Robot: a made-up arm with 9 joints.
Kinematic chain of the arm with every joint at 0, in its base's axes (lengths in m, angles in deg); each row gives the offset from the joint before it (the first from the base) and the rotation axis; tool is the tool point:
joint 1: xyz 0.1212 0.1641 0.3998 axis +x
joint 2: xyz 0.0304 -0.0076 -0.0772 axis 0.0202 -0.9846 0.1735
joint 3: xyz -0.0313 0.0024 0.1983 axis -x
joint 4: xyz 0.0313 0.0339 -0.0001 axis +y
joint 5: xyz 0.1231 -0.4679 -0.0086 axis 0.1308 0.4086 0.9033
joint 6: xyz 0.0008 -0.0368 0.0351 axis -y
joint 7: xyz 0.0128 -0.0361 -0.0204 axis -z
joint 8: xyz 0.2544 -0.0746 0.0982 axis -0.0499 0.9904 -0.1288
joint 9: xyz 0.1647 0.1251 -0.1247 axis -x
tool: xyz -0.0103 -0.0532 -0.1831
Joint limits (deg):
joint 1: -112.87..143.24
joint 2: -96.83..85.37
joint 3: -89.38..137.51
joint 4: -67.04..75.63
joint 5: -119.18..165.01
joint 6: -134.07..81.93
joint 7: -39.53..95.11
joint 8: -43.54..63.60
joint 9: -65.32..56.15
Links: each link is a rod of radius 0.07 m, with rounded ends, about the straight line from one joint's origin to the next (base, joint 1, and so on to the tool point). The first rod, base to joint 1, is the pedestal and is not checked.
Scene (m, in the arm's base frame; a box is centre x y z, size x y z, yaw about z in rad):
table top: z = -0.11
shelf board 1: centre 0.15 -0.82 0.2 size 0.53 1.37 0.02 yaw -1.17
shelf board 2: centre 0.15 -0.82 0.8 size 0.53 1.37 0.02 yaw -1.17
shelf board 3: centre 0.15 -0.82 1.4 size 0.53 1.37 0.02 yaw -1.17
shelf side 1: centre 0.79 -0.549 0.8 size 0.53 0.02 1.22 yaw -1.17
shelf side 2: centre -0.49 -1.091 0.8 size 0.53 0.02 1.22 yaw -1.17
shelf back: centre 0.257 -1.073 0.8 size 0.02 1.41 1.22 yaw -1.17
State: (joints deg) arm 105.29 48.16 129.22 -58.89 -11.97 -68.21 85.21 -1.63 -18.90
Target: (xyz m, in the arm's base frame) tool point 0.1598 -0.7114 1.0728
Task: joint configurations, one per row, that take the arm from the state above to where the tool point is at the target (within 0.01 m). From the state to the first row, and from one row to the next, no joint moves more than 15 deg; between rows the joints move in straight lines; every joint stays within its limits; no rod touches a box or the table.
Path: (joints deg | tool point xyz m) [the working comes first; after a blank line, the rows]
Joints at the target: 92.64 13.60 136.59 -60.96 2.07 -60.15 78.67 -24.48 -22.71
Straight joint move there: touches shelf board 2.

1: 92.38 40.06 131.98 -61.61 -10.03 -66.18 78.93 7.37 -20.22 | -0.3892 -0.5785 0.7394
2: 79.46 31.95 134.75 -64.32 -8.08 -64.16 72.66 16.38 -21.54 | -0.1853 -0.5082 0.9292
3: 66.55 23.85 137.51 -67.04 -6.14 -62.13 66.38 25.38 -22.86 | 0.0051 -0.3462 1.0728
4: 73.07 21.29 137.28 -65.52 -4.09 -61.64 69.45 12.92 -22.82 | 0.0355 -0.4519 1.0884
5: 79.59 18.73 137.05 -64.00 -2.03 -61.14 72.52 0.45 -22.79 | 0.0716 -0.5493 1.0936
6: 86.11 16.16 136.82 -62.48 0.02 -60.64 75.60 -12.01 -22.75 | 0.1132 -0.6364 1.0883
7: 92.64 13.60 136.59 -60.96 2.07 -60.15 78.67 -24.48 -22.71 | 0.1598 -0.7115 1.0728

